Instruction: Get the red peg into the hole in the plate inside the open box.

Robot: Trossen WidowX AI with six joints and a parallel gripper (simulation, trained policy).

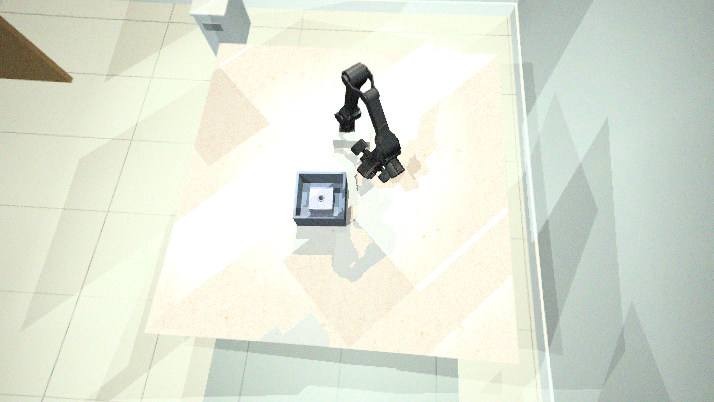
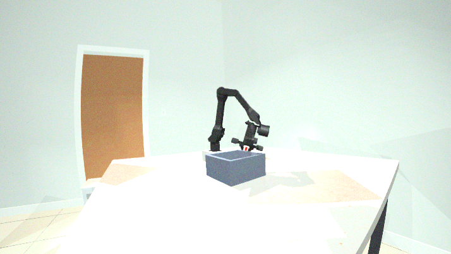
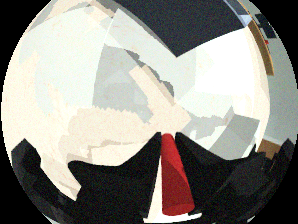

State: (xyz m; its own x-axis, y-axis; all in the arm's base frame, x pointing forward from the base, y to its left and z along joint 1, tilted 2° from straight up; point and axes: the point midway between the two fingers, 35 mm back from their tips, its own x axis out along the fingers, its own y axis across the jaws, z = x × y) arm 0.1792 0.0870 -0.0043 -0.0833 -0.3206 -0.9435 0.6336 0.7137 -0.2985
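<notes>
The pale plate lies 170 mm to the right of my gripper tip, 140 mm ahead of it and 20 mm above it. Also, from my gripper tip: blue-grey box 170 mm to the right, 140 mm ahead; red peg 30 mm above, 10 mm to the left.
</notes>
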